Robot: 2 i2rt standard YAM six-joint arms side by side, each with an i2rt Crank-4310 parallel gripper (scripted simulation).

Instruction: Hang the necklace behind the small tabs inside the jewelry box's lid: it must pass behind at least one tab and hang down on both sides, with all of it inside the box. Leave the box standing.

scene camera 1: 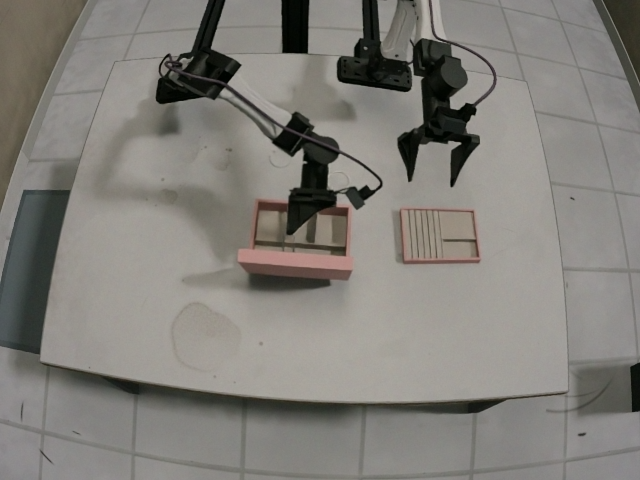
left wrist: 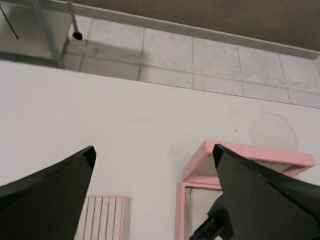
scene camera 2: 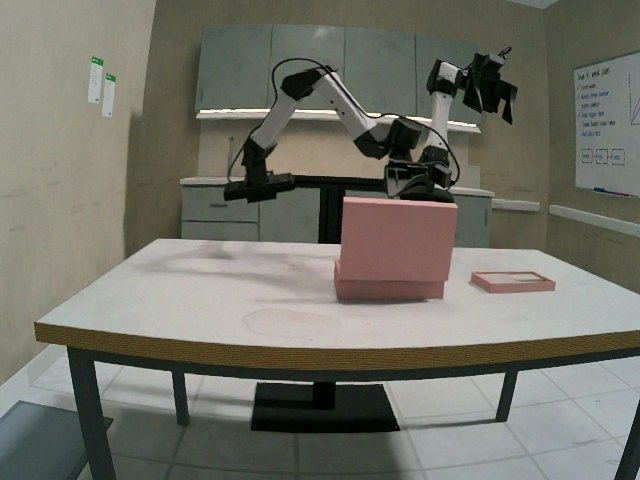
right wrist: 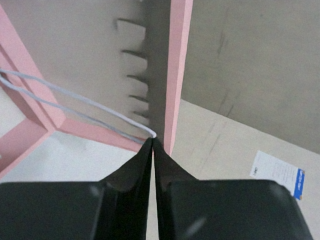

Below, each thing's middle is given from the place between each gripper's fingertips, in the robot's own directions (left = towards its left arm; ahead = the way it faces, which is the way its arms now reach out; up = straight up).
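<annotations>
My right gripper (scene camera 1: pixel 289 235) and the pink jewelry box (scene camera 2: pixel 393 244) are both in my sight, and the gripper is 120 mm above the box, 20 mm to the right of it and 50 mm past it.
As for my left hand (scene camera 1: pixel 431 184), it is 33 cm above the pink jewelry box, and it is also 25 cm to the left of the box and 6 cm past it.
</annotations>
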